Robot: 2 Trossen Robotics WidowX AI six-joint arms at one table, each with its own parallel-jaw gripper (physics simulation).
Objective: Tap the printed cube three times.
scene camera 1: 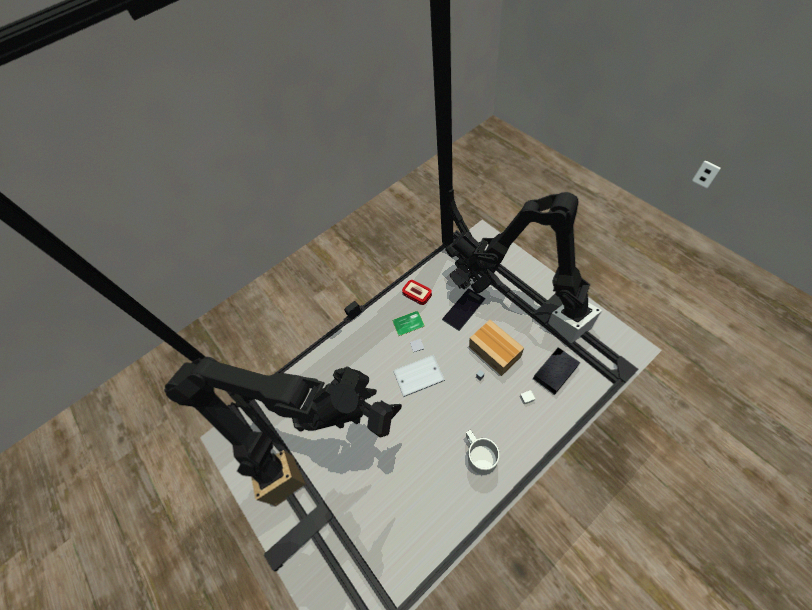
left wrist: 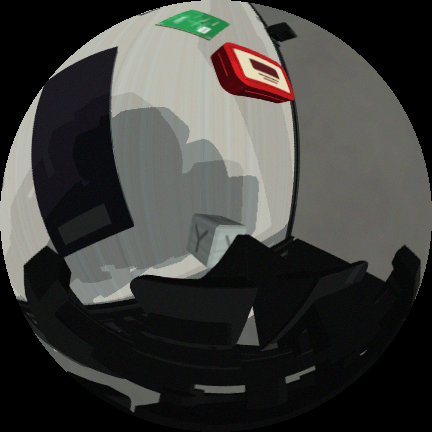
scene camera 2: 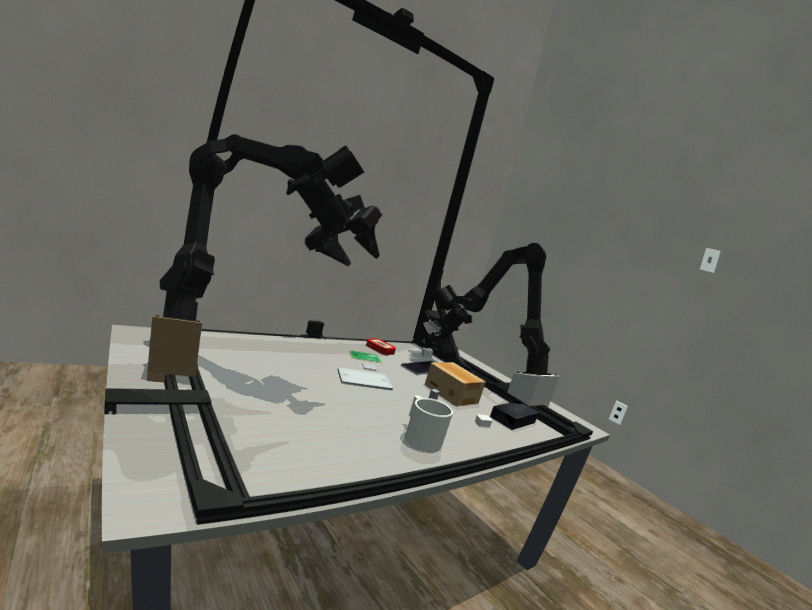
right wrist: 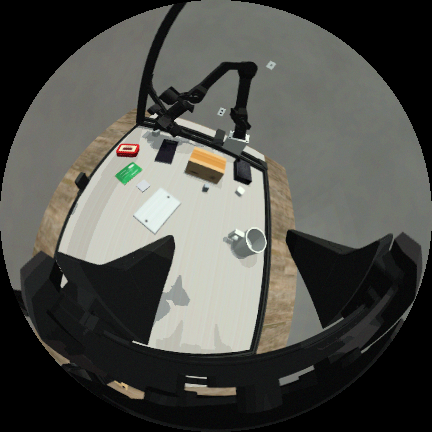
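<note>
The printed cube (scene camera 2: 425, 353) (left wrist: 200, 239) (right wrist: 156, 133) is pale grey with dark letters; a Y shows on one face in the left wrist view. It sits on the table near the dark tablet, and a finger hides its lower right part in that view. My left gripper (scene camera 2: 438, 342) (left wrist: 241, 239) is shut and empty, its fingertips close beside or above the cube; I cannot tell whether they touch. In scene camera 1 the left arm's gripper largely hides the cube. My right gripper (scene camera 2: 363, 260) (right wrist: 232, 239) is open and empty, high above the table at the left.
Near the cube are the dark tablet (scene camera 1: 463, 309) and a red case (scene camera 1: 416, 291). A green card (scene camera 1: 408, 323), white plate (scene camera 1: 418, 375), cardboard box (scene camera 1: 496, 346), black box (scene camera 1: 556, 370) and mug (scene camera 1: 483, 453) lie or stand farther off. Black frame rails edge the table.
</note>
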